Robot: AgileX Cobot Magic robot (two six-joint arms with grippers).
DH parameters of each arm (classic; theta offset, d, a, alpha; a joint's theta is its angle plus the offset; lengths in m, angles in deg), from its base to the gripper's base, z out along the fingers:
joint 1: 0 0.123 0 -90
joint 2: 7.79 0 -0.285 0
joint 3: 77.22 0 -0.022 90
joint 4: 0 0.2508 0 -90
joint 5: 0 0 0.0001 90
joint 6: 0 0.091 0 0
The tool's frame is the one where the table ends.
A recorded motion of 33 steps. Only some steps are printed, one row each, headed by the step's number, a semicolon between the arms.
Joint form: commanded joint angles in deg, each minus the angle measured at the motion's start. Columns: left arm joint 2, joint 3, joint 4, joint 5, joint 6, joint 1; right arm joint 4, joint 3, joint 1, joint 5, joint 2, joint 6.
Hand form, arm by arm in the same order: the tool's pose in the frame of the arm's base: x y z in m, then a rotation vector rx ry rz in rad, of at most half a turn. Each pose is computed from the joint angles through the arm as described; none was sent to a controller.
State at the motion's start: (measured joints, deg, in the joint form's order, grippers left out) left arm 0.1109 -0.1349 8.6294 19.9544 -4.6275 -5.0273; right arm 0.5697 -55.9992 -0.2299 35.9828 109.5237 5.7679
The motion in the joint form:
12: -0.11 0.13 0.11 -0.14 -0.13 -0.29; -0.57 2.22 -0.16 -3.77 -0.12 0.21
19: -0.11 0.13 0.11 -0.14 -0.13 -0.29; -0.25 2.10 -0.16 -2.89 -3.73 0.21
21: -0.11 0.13 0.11 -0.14 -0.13 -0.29; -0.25 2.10 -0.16 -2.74 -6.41 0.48
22: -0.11 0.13 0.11 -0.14 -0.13 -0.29; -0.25 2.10 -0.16 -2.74 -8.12 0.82
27: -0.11 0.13 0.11 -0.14 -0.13 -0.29; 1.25 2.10 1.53 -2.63 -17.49 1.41
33: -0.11 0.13 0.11 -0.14 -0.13 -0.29; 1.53 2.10 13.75 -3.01 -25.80 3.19
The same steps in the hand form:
12: 0.0537 -0.0003 0.1824 0.1036 1.8225 0.0243; 0.3176 -0.0022 0.1063 0.1676 3.0122 0.0092
19: 0.0537 -0.0003 0.1824 0.1036 1.8225 0.0243; 0.3171 -0.0019 0.1265 0.1713 2.9624 0.0178
21: 0.0537 -0.0003 0.1824 0.1036 1.8225 0.0243; 0.3164 -0.0019 0.1412 0.1756 2.9180 0.0216
22: 0.0537 -0.0003 0.1824 0.1036 1.8225 0.0243; 0.3157 -0.0019 0.1507 0.1823 2.8877 0.0248
27: 0.0537 -0.0003 0.1824 0.1036 1.8225 0.0243; 0.3067 0.0086 0.2016 0.1714 2.7279 0.0733
33: 0.0537 -0.0003 0.1824 0.1036 1.8225 0.0243; 0.2842 0.0702 0.2455 -0.0707 2.5891 0.1823

